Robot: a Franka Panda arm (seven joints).
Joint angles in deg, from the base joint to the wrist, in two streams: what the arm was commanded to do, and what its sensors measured. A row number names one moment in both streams.
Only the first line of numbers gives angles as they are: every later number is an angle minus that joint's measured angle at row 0.
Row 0, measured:
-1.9 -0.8 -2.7 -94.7 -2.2 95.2 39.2
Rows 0 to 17, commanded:
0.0 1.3 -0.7 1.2 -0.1 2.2 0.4
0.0 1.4 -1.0 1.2 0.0 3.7 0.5
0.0 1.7 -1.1 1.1 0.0 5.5 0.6
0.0 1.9 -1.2 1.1 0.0 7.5 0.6
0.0 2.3 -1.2 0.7 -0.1 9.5 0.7
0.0 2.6 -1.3 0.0 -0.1 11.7 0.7
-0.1 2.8 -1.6 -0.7 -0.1 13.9 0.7
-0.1 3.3 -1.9 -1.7 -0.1 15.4 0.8
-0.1 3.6 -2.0 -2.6 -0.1 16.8 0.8
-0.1 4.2 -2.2 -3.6 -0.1 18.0 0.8
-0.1 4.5 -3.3 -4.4 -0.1 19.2 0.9
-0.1 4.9 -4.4 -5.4 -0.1 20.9 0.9
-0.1 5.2 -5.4 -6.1 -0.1 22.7 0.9
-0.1 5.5 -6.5 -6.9 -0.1 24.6 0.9
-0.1 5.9 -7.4 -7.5 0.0 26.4 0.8
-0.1 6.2 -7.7 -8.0 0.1 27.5 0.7
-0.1 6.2 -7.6 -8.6 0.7 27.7 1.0
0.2 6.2 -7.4 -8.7 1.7 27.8 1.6
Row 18, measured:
-0.3 6.7 -7.6 -7.1 0.0 25.9 0.0
